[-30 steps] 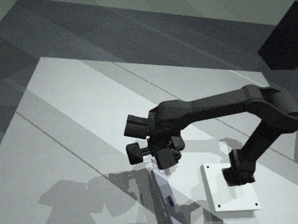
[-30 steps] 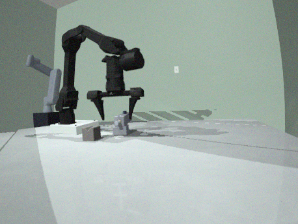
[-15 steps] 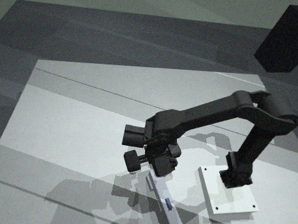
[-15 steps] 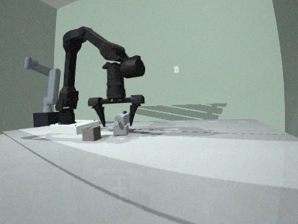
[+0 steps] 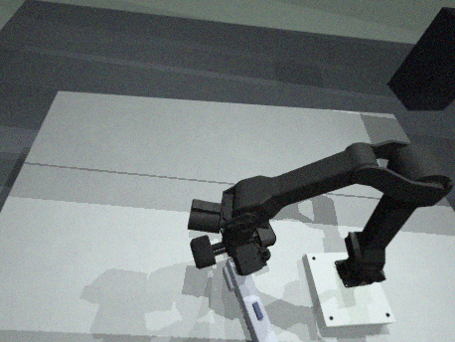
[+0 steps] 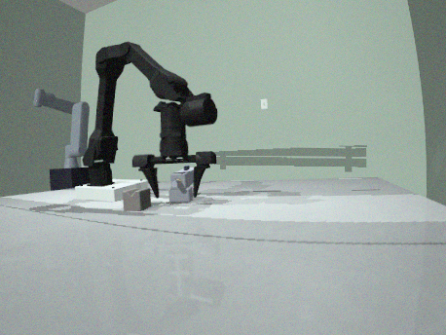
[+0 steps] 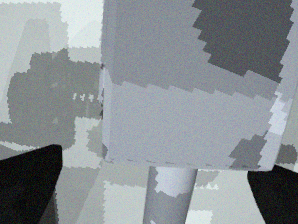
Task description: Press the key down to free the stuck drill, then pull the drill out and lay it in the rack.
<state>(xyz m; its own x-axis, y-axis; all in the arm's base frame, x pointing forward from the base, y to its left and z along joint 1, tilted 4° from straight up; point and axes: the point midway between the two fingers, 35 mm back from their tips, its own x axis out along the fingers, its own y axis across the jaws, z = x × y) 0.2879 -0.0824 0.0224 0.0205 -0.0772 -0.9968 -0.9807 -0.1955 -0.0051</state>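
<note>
Right now the drill is 5 cm to the left of my gripper tip, 4 cm above it and 1 cm behind it. The rest, counted from my gripper tip: blue key: 14 cm to the left, 4 cm above, 3 cm behind; then housing: 11 cm to the left, 3 cm above, 2 cm behind; then rack: 7 cm to the right, 6 cm behind.
</note>
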